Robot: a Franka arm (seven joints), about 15 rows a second.
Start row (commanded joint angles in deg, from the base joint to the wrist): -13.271, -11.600, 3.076, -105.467, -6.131, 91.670, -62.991
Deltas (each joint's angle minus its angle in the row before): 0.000, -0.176, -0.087, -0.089, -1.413, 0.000, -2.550; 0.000, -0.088, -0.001, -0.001, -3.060, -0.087, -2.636; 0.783, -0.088, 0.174, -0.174, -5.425, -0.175, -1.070; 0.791, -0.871, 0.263, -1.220, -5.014, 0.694, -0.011; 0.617, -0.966, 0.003, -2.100, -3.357, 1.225, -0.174; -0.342, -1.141, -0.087, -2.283, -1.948, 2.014, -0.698; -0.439, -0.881, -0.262, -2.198, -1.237, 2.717, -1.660; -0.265, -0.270, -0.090, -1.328, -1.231, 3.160, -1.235; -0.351, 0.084, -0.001, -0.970, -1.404, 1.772, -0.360; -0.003, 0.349, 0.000, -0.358, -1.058, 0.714, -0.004; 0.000, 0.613, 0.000, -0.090, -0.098, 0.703, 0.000
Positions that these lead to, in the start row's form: -13.271, -11.776, 2.989, -105.556, -7.544, 91.670, -65.541; -13.271, -11.864, 2.988, -105.557, -10.604, 91.583, -68.177; -12.488, -11.952, 3.162, -105.731, -16.029, 91.408, -69.247; -11.697, -12.823, 3.425, -106.951, -21.043, 92.102, -69.258; -11.080, -13.789, 3.428, -109.051, -24.400, 93.327, -69.432; -11.422, -14.930, 3.341, -111.334, -26.348, 95.341, -70.130; -11.861, -15.811, 3.079, -113.532, -27.585, 98.058, -71.790; -12.126, -16.081, 2.989, -114.860, -28.816, 101.218, -73.025; -12.477, -15.997, 2.988, -115.830, -30.220, 102.990, -73.385; -12.480, -15.648, 2.988, -116.188, -31.278, 103.704, -73.389; -12.480, -15.035, 2.988, -116.278, -31.376, 104.407, -73.389
